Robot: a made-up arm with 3 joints.
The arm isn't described. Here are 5 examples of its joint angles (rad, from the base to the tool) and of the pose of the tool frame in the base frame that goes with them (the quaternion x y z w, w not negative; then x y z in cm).
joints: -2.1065 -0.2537 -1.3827
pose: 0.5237 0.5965 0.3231 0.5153 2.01 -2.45 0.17
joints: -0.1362 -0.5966 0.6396
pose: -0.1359 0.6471 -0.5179 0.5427 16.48 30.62 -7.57
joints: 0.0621 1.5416 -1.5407
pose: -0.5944 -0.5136 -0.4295 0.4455 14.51 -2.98 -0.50
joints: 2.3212 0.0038 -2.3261
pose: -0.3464 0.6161 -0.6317 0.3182 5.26 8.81 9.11
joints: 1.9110 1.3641 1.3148
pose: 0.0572 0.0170 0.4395 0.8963 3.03 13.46 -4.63
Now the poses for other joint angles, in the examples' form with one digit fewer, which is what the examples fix.
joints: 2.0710 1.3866 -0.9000
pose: 0.086 0.075 -0.609 0.785 15.1 17.1 -4.1
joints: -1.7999 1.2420 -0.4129
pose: 0.964 0.127 -0.112 0.206 8.4 3.8 13.8
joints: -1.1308 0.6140 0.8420
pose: -0.782 0.535 -0.222 0.230 -3.6 8.2 -2.1
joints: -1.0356 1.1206 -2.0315
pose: -0.627 -0.762 -0.160 0.026 12.1 3.2 8.7
